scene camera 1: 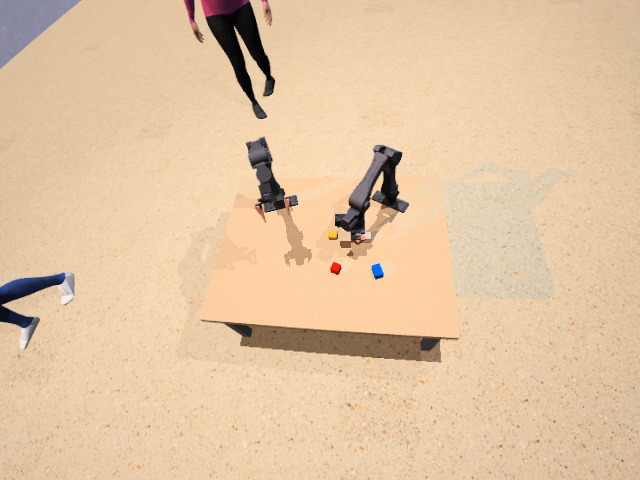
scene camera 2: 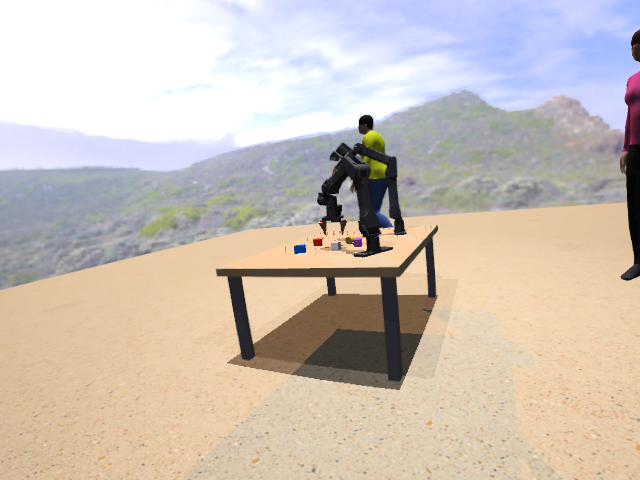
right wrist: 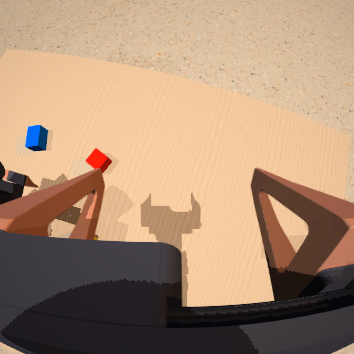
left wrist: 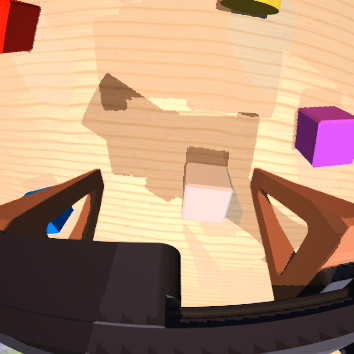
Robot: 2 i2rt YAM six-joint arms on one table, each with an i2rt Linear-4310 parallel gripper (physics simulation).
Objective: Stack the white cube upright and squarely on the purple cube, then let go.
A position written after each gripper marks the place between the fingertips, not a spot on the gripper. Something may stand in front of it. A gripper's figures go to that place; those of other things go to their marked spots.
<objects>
The left gripper [left wrist: 176, 176] is 13 cm from the lens. A purple cube [left wrist: 317, 132] is 18 cm from the lens. A white cube [left wrist: 207, 189]: 17 cm from the lens.
</objects>
